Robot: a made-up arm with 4 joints.
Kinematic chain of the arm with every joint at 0, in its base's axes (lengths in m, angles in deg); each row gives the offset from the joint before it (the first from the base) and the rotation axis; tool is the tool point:
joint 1: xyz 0 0 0.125 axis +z
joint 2: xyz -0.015 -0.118 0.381 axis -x
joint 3: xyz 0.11 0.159 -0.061 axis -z
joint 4: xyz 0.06 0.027 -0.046 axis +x
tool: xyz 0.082 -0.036 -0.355
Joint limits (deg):
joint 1: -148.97..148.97
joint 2: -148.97..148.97
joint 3: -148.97..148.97
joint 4: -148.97..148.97
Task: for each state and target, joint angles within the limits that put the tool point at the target. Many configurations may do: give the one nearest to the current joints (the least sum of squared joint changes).
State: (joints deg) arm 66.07 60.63 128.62 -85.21
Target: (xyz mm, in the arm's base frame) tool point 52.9 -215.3 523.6
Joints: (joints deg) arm 77.16 58.06 85.76 -105.93
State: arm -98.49 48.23 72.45 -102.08
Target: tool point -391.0 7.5 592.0
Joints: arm -89.54 73.30 43.22 -62.90
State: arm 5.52 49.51 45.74 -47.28
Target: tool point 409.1 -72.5 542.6
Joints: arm 55.95 54.06 11.73 -70.71
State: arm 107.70 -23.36 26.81 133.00
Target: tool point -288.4 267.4 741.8
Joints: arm 108.85 -17.23 25.09 138.49
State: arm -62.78 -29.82 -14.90 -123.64
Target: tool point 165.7 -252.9 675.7
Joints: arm -37.17 3.25 -15.59 -135.23
